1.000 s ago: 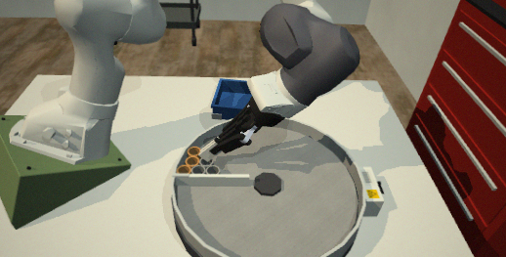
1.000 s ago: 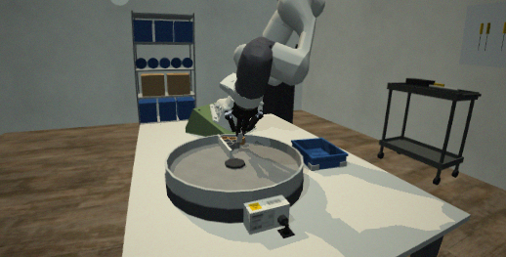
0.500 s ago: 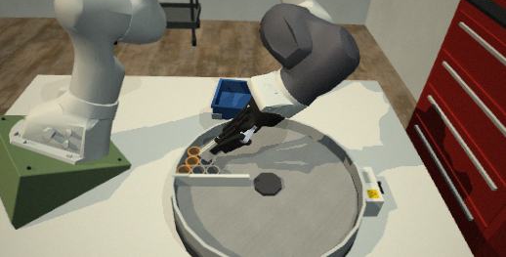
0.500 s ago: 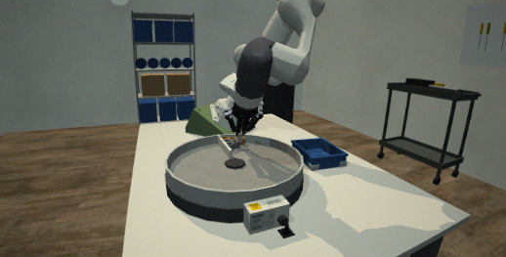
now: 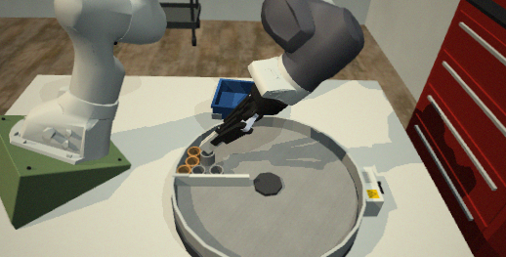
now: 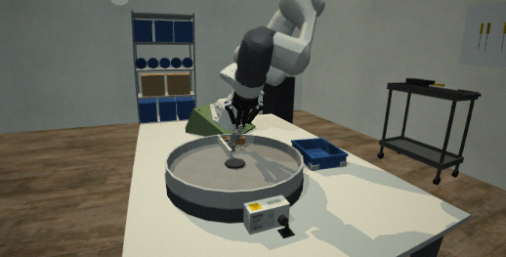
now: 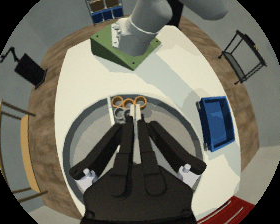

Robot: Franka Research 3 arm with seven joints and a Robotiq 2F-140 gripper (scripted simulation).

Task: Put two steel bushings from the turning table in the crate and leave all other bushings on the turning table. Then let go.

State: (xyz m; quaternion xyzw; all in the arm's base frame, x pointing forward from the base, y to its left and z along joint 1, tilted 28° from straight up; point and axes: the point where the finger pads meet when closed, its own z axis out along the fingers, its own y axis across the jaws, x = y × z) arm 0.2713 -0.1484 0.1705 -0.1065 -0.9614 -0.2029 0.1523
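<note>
The blue crate is 11 cm ahead of my hand, 29 cm to the left of it and 11 cm below it. Round my hand: turning table: 12 cm ahead, 7 cm to the right, 8 cm below.
</note>
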